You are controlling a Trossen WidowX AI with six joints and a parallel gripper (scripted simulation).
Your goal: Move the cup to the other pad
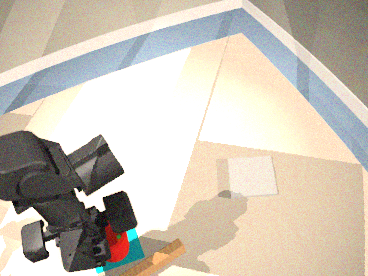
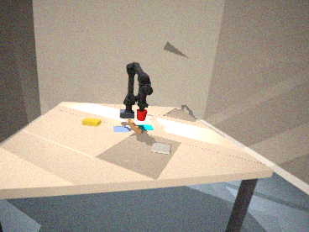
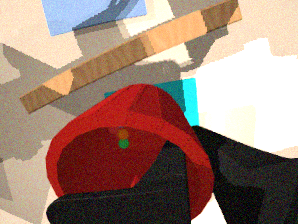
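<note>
My gripper tip is 100 mm above the cyan pad, 40 mm to the right of it and 30 mm short of it. Also, from my gripper tip: light blue pad: 140 mm to the right, 100 mm below, 40 mm ahead; wooden block: 90 mm below, 50 mm to the right, 30 mm ahead; red cup: 30 mm ahead, 10 mm to the right.
</note>
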